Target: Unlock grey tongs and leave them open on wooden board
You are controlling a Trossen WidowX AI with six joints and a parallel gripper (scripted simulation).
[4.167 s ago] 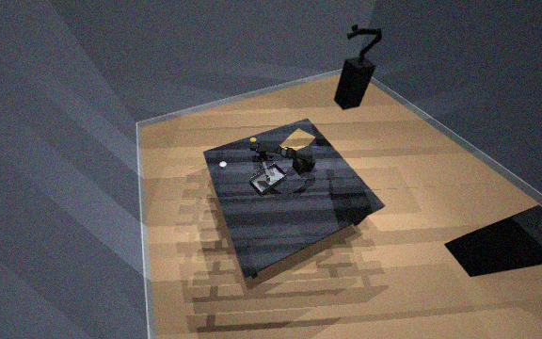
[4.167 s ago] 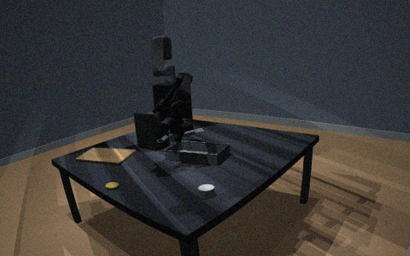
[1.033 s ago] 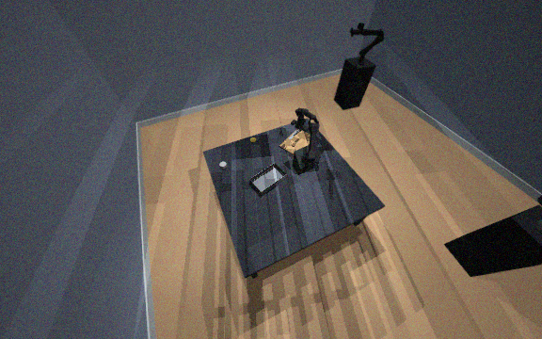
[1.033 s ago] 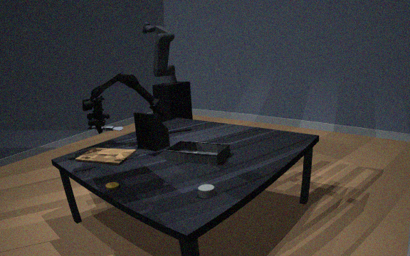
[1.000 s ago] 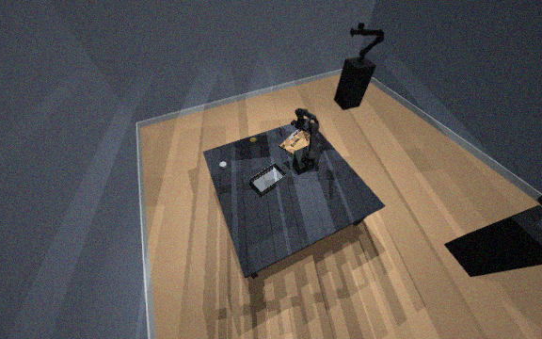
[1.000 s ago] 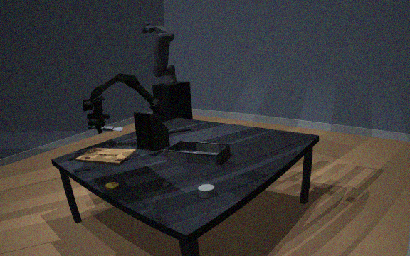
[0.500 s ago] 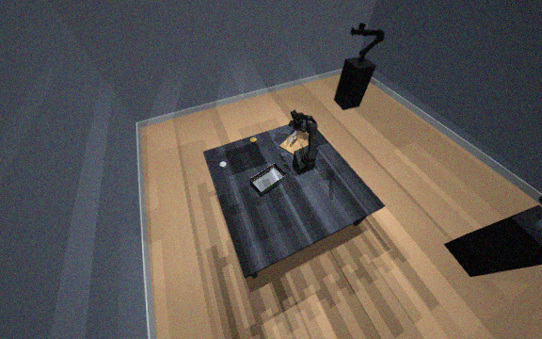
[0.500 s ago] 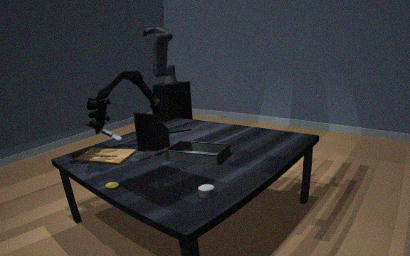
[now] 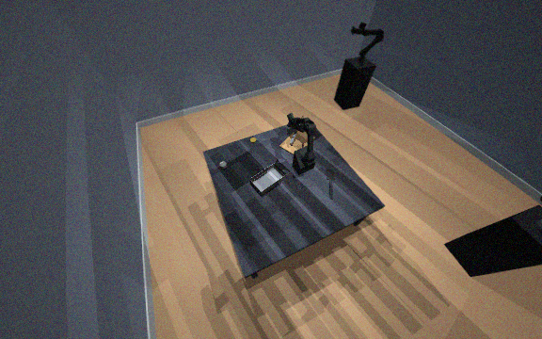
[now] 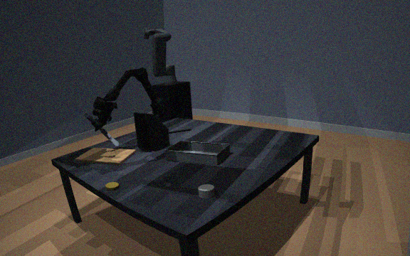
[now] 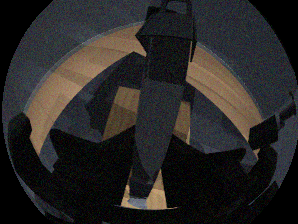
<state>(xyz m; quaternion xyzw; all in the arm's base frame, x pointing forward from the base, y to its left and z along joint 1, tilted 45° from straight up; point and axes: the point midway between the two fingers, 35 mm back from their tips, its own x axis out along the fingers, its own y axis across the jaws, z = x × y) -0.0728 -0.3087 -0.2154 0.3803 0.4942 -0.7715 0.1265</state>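
My gripper tip is now 10 mm short of the wooden board, 30 mm to the right of it and 170 mm above it. Round my gripper tip: roasting tin (460 mm ahead, 400 mm to the left, 150 mm below); white puck (840 mm ahead, 100 mm to the left, 160 mm below); yellow disc (460 mm ahead, 150 mm to the right, 170 mm below).
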